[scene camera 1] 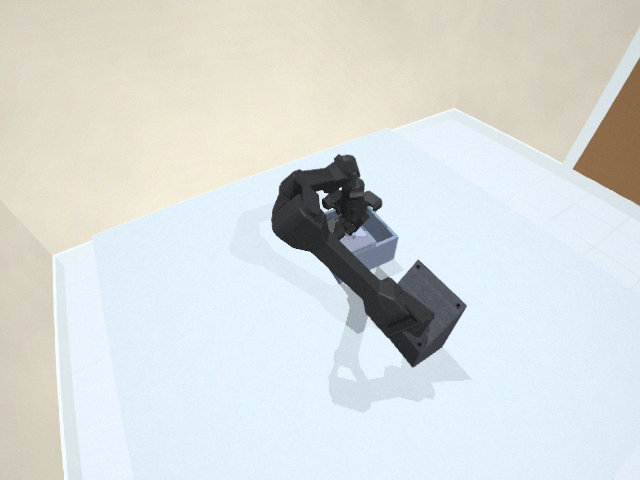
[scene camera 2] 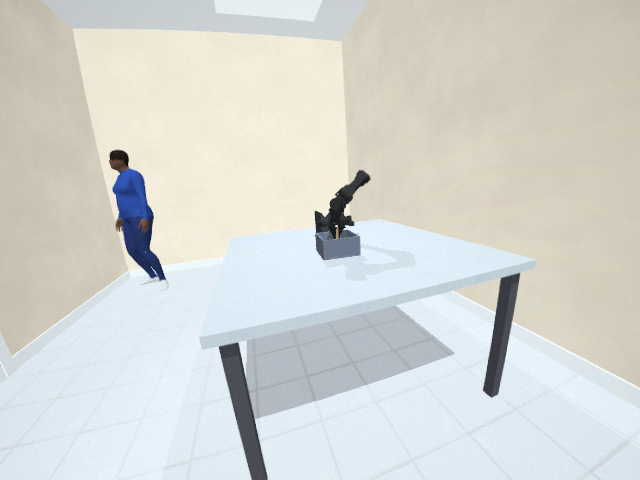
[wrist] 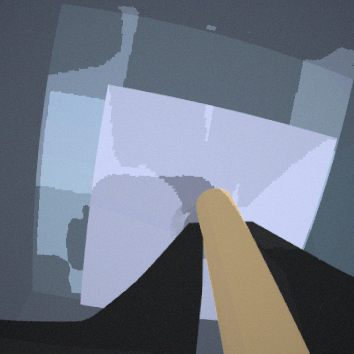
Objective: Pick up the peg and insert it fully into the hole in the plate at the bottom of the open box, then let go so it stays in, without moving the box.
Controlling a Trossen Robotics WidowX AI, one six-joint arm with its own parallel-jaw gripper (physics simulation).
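Places are measured from the arm's base along level axes (x ahead, y left, z up), in metres.
Pixels of known places: gripper, fingertip midpoint: (scene camera 1: 351,233) (wrist: 219,233); arm's base, link origin: (scene camera 1: 415,316) (scene camera 2: 327,220).
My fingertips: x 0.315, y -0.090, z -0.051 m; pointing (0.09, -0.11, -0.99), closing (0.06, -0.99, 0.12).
Note:
Ahead of a thing's pixels: the offset from my fingertips to its middle. "spot": to the spot under its first point. Level surfaces: height alone.
The tan peg @(dx +0.004, dy +0.003, dz +0.032 m) (scene camera 2: 337,233) (wrist: 245,290) is held by my gripper (scene camera 1: 352,230) (scene camera 2: 336,236) (wrist: 219,233), which is shut on it, with the fingertips inside the open box. The grey-blue box @(dx -0.003, dy +0.002, dz -0.020 m) (scene camera 1: 383,255) (scene camera 2: 341,250) (wrist: 15,150) stands on the table. The pale lilac plate @(dx -0.003, dy +0.002, dz -0.035 m) (scene camera 1: 356,240) (wrist: 150,140) lies at the box's bottom. In the wrist view the peg's rounded end is over the plate's middle. A shadowed part of the hole's rim @(spot: dx +0.001, dy +0.013, dz -0.009 m) (wrist: 179,220) shows just left of it; the peg and fingers hide the rest. Whether the peg touches the plate cannot be told.
The box's walls surround the fingers closely. The arm's dark base (scene camera 1: 436,294) stands near the box on the light blue table @(dz -0.069 m) (scene camera 1: 206,361) (scene camera 2: 268,289). The arm's links arch over the box. A person in blue (scene camera 2: 131,196) stands beyond the table.

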